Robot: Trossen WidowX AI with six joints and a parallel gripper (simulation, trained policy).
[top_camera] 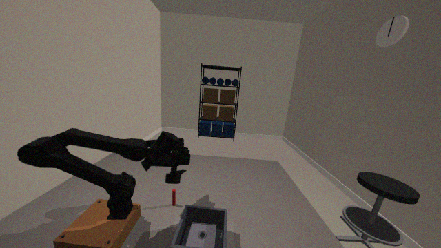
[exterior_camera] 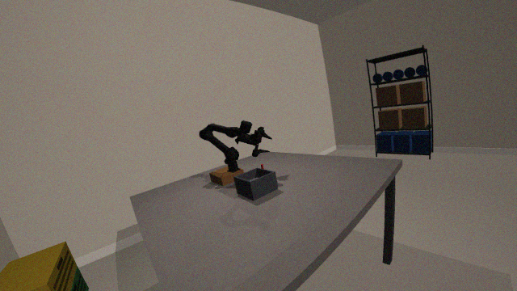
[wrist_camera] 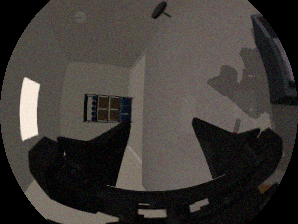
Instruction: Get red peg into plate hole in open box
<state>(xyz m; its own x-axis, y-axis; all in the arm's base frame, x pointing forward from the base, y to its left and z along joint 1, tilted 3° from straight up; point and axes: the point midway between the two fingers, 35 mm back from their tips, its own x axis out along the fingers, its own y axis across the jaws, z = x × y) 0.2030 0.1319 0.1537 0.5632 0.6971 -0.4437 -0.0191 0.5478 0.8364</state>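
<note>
Right now the red peg is 5 cm behind my gripper tip, 6 cm to the right of it and 15 cm below it. Round my gripper tip: grey box 7 cm ahead, 26 cm to the right, 16 cm below.
</note>
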